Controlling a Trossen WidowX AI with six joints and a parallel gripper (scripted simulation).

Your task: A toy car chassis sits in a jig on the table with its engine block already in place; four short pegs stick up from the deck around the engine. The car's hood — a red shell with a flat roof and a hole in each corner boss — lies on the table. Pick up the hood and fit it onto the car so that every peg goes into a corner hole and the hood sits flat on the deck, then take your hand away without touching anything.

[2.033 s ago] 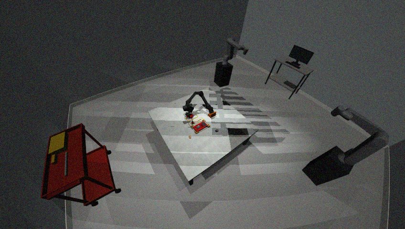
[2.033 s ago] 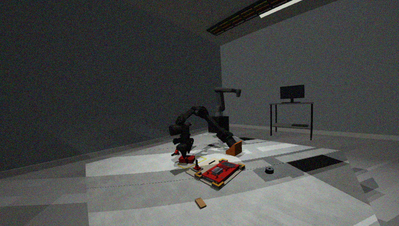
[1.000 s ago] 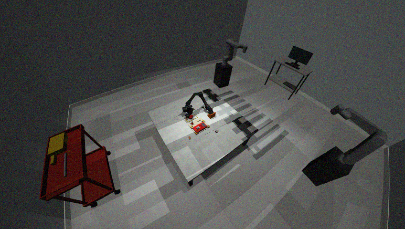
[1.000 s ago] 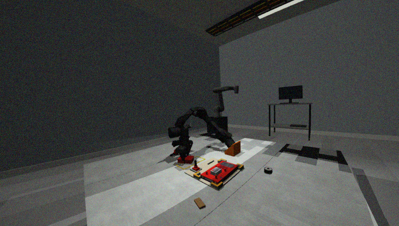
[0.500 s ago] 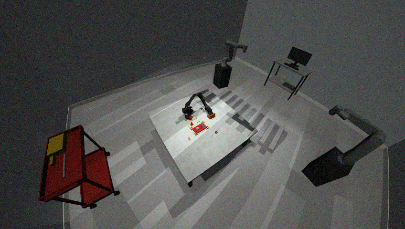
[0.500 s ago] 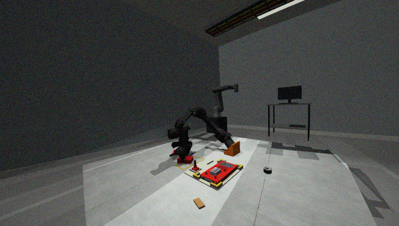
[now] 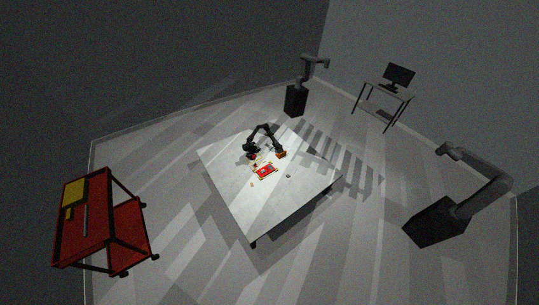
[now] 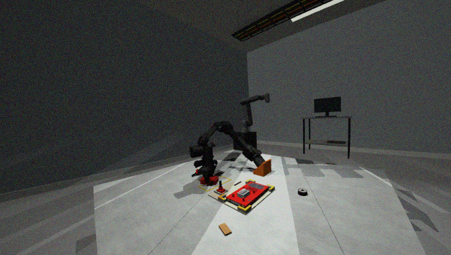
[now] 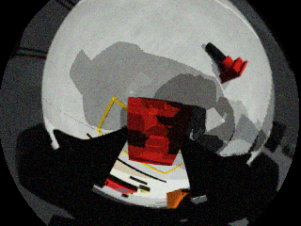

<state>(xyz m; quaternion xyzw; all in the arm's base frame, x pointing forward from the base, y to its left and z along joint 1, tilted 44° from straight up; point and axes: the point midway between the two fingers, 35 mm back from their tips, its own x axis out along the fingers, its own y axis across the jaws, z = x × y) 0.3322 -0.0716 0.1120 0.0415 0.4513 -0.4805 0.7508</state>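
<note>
My gripper tip is now 280 mm to the right of the grey engine block, 10 mm below it and 10 mm past it. The rest, counted from my gripper tip: red hood (right at my gripper tip); small wooden block (360 mm to the left, 160 mm ahead, 10 mm below).
</note>
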